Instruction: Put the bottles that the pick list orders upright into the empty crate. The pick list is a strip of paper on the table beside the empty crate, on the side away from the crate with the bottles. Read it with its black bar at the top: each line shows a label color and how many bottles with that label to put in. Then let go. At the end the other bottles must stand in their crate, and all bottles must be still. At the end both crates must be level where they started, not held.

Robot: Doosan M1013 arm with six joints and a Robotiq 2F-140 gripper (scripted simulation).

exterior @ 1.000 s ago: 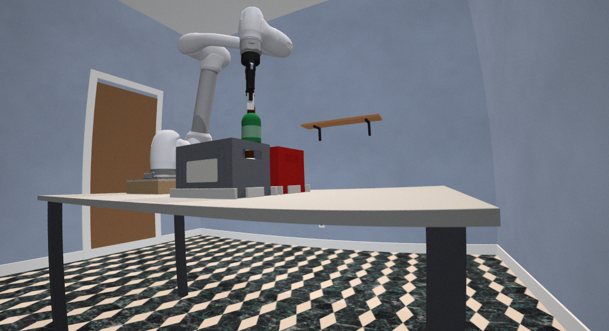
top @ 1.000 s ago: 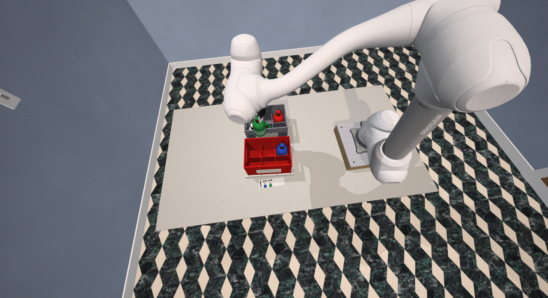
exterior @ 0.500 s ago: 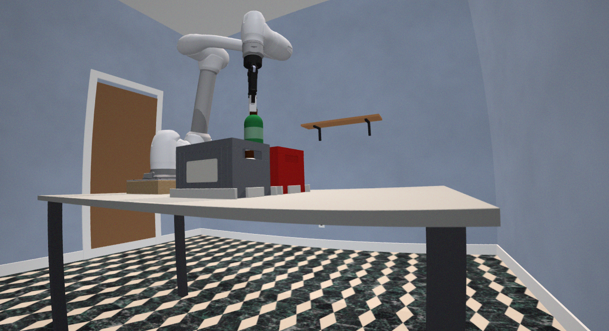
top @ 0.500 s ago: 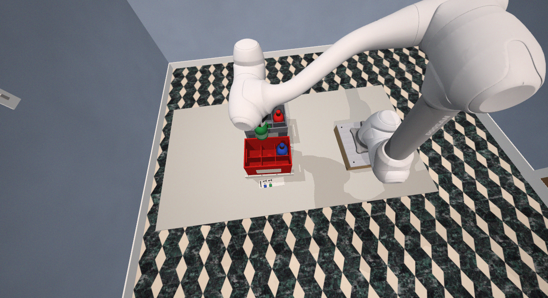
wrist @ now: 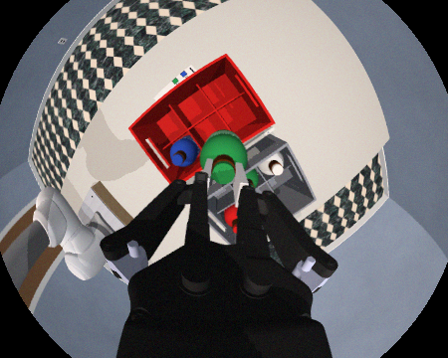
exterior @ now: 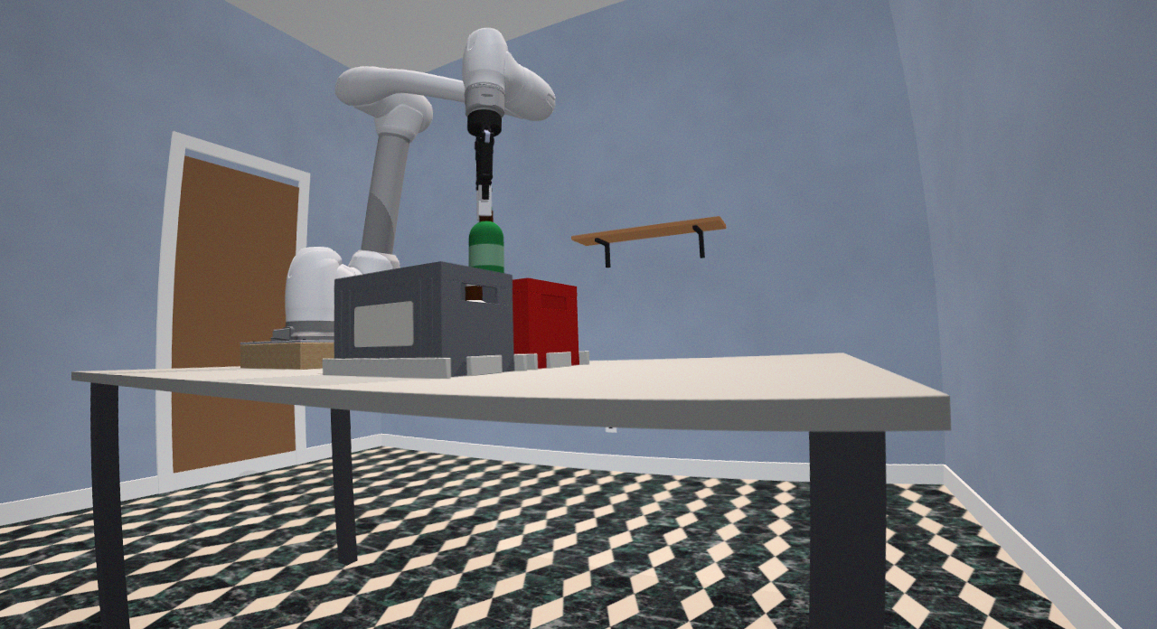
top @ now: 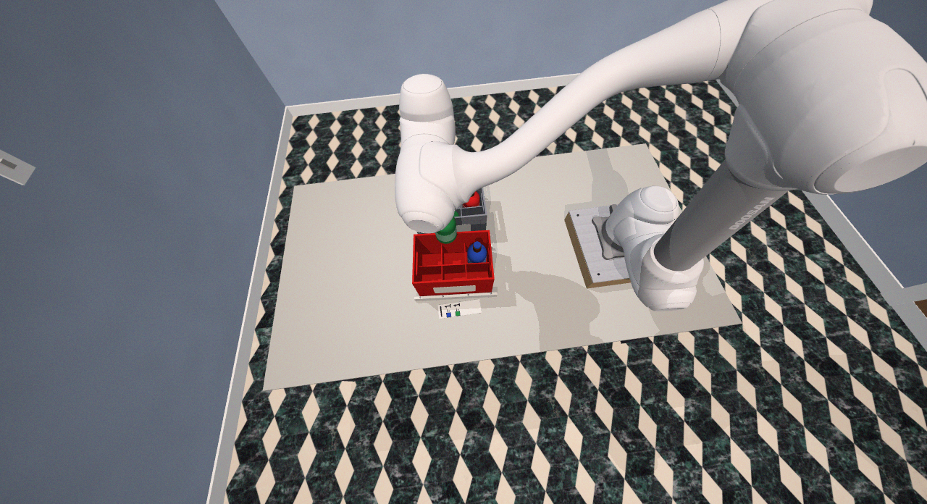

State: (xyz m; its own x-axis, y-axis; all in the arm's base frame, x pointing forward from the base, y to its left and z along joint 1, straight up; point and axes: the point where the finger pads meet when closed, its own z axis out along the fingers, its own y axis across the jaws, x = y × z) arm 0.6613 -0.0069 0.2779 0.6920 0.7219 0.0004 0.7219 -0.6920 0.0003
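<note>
The green-label bottle lies 8 cm below my hand. Also, from my hand: white-label bottle: 26 cm below, 12 cm to the right, 7 cm ahead; then blue-label bottle: 26 cm below, 10 cm behind, 4 cm to the left; then red crate: 27 cm below, 8 cm to the left, 1 cm behind.
</note>
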